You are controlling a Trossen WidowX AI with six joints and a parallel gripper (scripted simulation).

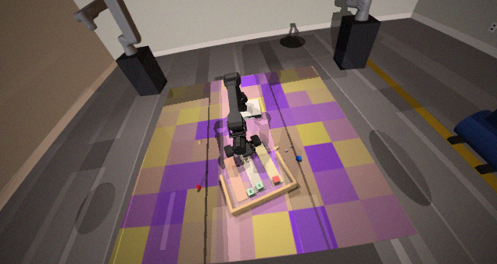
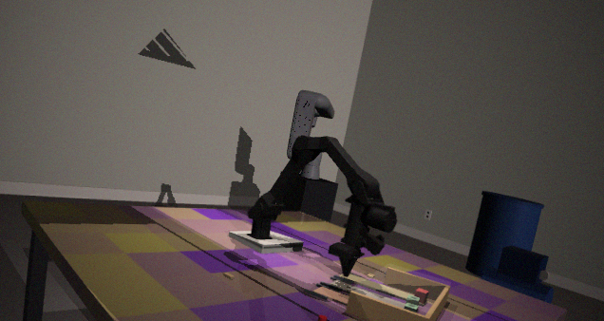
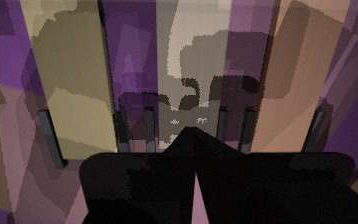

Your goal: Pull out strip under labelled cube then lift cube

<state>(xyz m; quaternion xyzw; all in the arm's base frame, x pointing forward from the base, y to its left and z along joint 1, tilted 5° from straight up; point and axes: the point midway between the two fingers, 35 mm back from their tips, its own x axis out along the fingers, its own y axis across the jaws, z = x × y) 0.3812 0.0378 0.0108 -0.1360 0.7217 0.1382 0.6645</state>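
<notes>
My gripper tip is now 80 mm short of the pale strip, 30 mm to the right of it and 30 mm above it. Round my gripper tip: blue block 290 mm to the left, 30 mm below, 20 mm ahead; red block 240 mm to the right, 170 mm ahead, 20 mm below.
</notes>
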